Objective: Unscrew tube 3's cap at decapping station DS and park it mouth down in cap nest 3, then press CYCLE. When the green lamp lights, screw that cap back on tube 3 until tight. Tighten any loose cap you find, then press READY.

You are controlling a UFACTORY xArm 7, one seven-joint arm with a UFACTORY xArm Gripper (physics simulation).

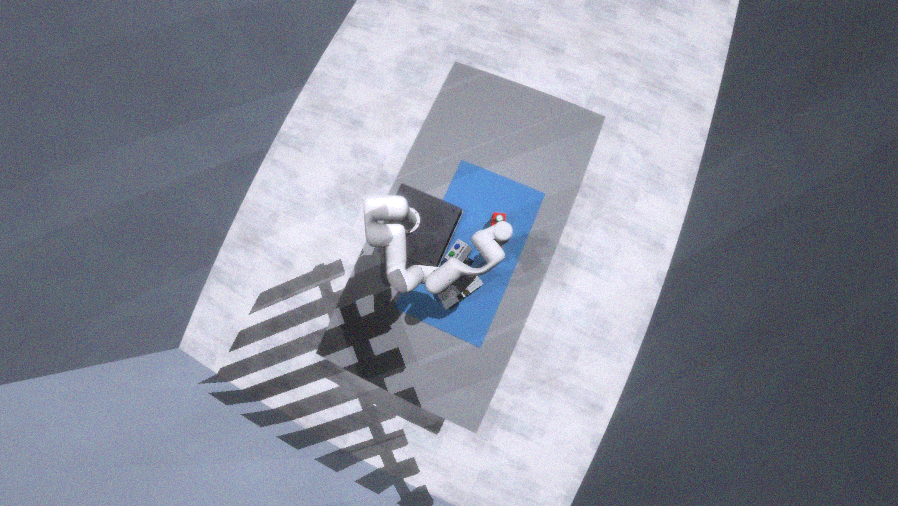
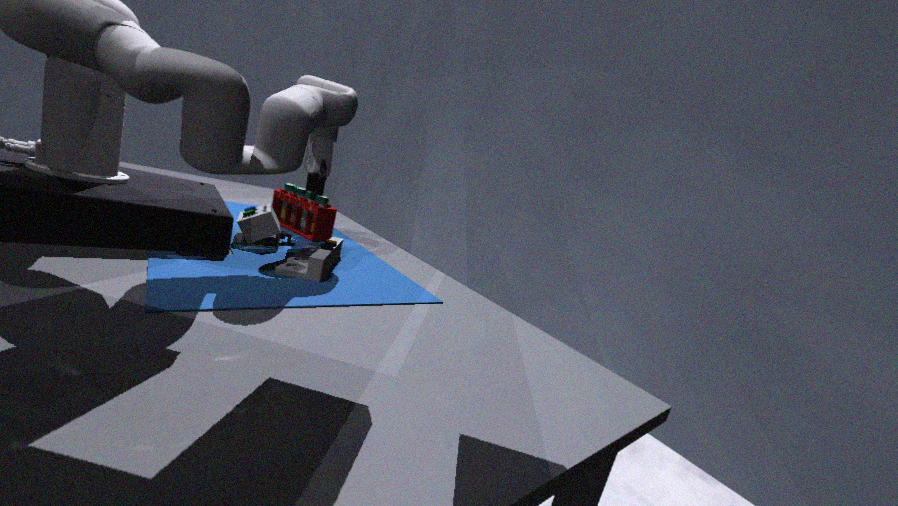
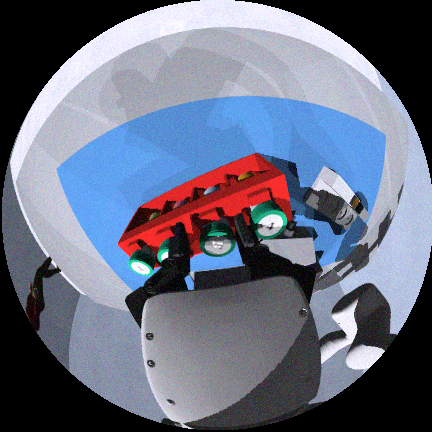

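Where they show: gripper, fingertip midpoint: (image 2: 313, 197) (image 3: 210, 228); arm's base, link origin: (image 1: 407, 220) (image 2: 80, 173).
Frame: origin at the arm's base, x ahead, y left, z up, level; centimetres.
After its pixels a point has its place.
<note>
The red rack (image 1: 494, 214) @(x 38.9, y 16.3, z 0.9 cm) (image 2: 324, 224) @(x 45.4, y -3.8, z -3.6 cm) (image 3: 286, 195) @(x 46.0, y -3.4, z 0.9 cm) holds several tubes with green-rimmed caps. Cap 3 (image 3: 217, 245) @(x 43.9, y 4.5, z 3.6 cm) is on its tube, between the spread fingers of my gripper (image 2: 316, 184) @(x 44.8, y 4.9, z 2.1 cm) (image 3: 210, 228) @(x 44.8, y 4.9, z 2.1 cm), which is open, with gaps at both sides of the cap. Cap 4 (image 3: 270, 222) @(x 45.2, y -0.6, z 3.6 cm) is right of the fingers. Cap 1 (image 3: 141, 265) @(x 42.2, y 14.1, z 3.6 cm) is at the far left. Cap 2 (image 3: 163, 251) @(x 44.1, y 10.0, z 3.5 cm) is partly hidden by the left finger. The button box (image 1: 461, 253) @(x 30.2, y -6.5, z -0.4 cm) (image 2: 258, 225) @(x 26.8, y -12.0, z -3.8 cm) (image 3: 295, 250) @(x 31.3, y -8.1, z -2.6 cm) has blue and green buttons. The grey block (image 2: 323, 262) @(x 32.3, y -34.0, z -4.7 cm) (image 3: 326, 182) @(x 42.9, y -15.0, z -5.6 cm) has round nests in arm shadow; no lit green lamp is discernible.
The blue mat (image 1: 496, 188) @(x 35.7, y 32.4, z -8.6 cm) (image 2: 383, 292) @(x 42.9, y -40.5, z -8.6 cm) (image 3: 165, 145) @(x 52.5, y 9.6, z -8.6 cm) lies under the rack and both units. A small dark fixture (image 3: 290, 228) @(x 34.2, y -8.0, z -5.9 cm) stands between the rack and the button box. The dark base plinth (image 1: 433, 220) @(x 12.0, y 4.2, z -0.2 cm) (image 2: 157, 220) @(x 9.5, y -17.4, z -3.4 cm) borders the mat. The forearm hangs over the units.
</note>
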